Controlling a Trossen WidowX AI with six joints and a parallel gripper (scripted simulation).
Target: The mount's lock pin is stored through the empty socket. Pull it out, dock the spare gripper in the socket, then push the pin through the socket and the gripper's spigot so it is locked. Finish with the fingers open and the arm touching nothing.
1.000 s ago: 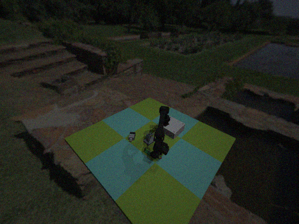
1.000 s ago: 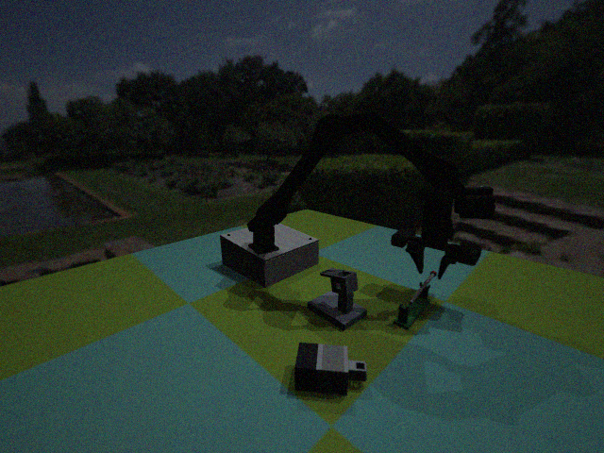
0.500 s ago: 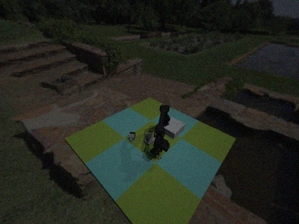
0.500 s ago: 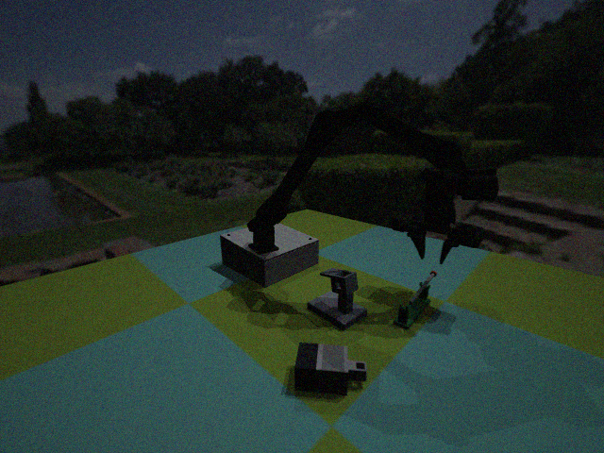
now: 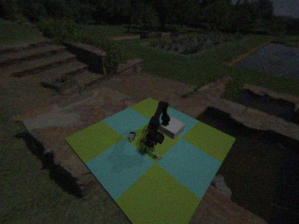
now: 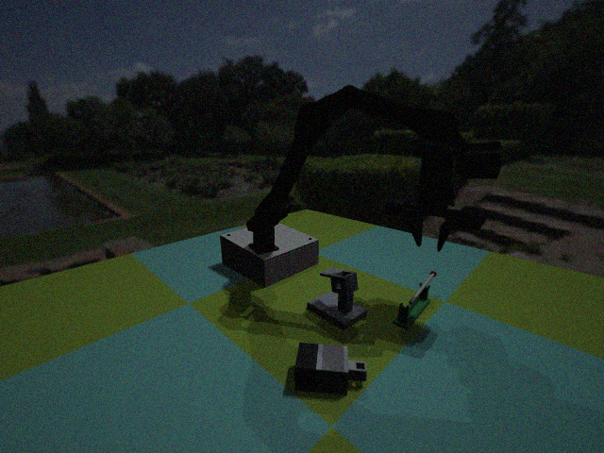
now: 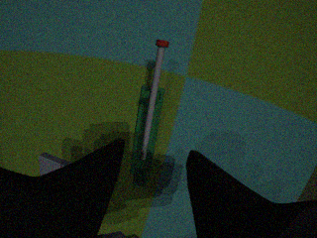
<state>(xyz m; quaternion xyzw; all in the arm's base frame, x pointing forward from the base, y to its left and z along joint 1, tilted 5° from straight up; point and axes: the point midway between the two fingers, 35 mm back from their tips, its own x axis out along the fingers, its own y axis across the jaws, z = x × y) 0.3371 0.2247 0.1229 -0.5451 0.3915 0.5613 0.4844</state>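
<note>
Right now the green pin rest is 1 cm ahead of my gripper tip, 4 cm to the right of it and 12 cm below it. Also, from my gripper tip: socket (9 cm behind, 18 cm to the right, 9 cm below); then spare gripper (4 cm ahead, 31 cm to the right, 12 cm below).
</note>
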